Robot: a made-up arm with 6 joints.
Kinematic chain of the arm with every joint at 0, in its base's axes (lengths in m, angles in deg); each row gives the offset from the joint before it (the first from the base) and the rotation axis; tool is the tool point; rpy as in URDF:
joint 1: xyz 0 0 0.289 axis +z
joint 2: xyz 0 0 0 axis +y
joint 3: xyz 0.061 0 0.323 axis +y
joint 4: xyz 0.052 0 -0.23 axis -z
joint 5: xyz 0 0 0 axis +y
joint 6: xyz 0.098 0 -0.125 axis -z
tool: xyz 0 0 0 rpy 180 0 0
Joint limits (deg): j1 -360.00..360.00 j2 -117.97..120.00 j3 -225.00..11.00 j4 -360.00..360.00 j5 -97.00..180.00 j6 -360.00..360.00
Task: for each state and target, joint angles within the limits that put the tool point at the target. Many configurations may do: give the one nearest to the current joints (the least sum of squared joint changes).
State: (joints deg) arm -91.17 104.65 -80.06 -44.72 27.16 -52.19
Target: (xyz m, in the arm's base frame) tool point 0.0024 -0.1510 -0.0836
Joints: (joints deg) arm -89.91 83.18 -48.45 -44.95 37.00 -52.19
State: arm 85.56 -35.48 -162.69 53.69 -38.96 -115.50
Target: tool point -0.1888 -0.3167 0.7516
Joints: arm 42.94 -30.81 -169.46 40.55 -52.68 -115.50
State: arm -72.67 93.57 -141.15 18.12 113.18 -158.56
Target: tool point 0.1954 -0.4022 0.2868
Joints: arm -69.95 54.42 -127.59 17.59 146.06 -158.56
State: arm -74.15 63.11 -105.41 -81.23 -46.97 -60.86
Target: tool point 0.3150 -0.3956 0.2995
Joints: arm -69.66 55.25 -97.12 -90.08 -58.30 -60.86
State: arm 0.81 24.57 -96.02 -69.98 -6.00 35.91
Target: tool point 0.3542 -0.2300 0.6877
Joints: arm -45.07 -1.46 -87.03 -70.25 1.89 35.91
